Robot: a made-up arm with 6 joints.
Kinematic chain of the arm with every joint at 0, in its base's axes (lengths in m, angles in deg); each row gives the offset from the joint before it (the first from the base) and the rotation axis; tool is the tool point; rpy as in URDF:
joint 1: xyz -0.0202 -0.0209 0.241 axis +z
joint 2: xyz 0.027 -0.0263 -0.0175 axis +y
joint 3: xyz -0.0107 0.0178 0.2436 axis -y
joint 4: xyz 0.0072 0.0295 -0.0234 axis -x
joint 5: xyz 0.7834 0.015 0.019 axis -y
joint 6: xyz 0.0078 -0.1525 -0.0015 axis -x
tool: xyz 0.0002 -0.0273 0.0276 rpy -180 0 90
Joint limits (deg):
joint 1: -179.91..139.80
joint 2: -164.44..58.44
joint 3: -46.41..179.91
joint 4: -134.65..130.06
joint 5: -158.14..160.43
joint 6: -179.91..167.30
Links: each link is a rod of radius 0.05 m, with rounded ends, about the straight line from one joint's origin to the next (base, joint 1, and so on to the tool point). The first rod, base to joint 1, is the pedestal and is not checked.
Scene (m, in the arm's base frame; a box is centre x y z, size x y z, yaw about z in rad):
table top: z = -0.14
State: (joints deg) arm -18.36 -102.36 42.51 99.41 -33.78 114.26
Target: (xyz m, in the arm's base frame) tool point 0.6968 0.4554 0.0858
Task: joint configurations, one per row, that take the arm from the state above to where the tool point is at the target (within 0.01 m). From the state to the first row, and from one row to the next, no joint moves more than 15 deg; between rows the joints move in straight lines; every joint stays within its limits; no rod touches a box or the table.
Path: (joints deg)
1: -13.19 -87.92 37.42 100.41 -34.00 113.23
2: -8.01 -73.47 32.33 101.40 -34.21 112.21
3: -2.84 -59.03 27.24 102.40 -34.43 111.18
4: 2.33 -44.59 22.14 103.39 -34.65 110.16
5: 7.51 -30.15 17.05 104.39 -34.86 109.13
6: 12.68 -15.70 11.96 105.38 -35.08 108.11
7: 17.85 -1.26 6.87 106.38 -35.29 107.08
8: 23.03 13.18 1.78 107.37 -35.51 106.06
9: 28.20 27.63 -3.31 108.37 -35.73 105.03

